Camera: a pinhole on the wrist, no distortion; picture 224 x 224 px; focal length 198.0 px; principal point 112.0 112.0 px. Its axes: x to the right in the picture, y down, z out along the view. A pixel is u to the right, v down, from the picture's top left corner.
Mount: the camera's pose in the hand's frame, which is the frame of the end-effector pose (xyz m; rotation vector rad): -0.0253 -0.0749 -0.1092 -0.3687 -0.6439 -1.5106
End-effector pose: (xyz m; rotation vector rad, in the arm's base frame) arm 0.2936 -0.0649 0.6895 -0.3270 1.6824 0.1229
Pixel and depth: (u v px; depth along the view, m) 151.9 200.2 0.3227
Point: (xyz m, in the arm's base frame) 0.4628 0.0523 0.5930
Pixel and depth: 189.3 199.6 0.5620
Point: 0.7329 0.1485 0.4936
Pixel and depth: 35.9 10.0 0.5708
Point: 0.3646 0.4414 1.0090
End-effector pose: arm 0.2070 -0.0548 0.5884 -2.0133 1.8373 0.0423
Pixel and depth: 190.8 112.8 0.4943
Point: 0.2295 0.1771 0.2417
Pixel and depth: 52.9 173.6 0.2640
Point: 0.0809 -0.0578 0.4828
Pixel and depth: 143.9 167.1 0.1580
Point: 0.2135 -0.0345 0.5566
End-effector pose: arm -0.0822 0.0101 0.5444 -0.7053 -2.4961 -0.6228
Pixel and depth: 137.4 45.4 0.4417
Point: 0.1066 0.1576 0.2565
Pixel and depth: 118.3 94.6 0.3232
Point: 0.0157 0.1330 0.4040
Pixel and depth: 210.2 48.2 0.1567
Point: -0.0450 -0.0350 0.4332
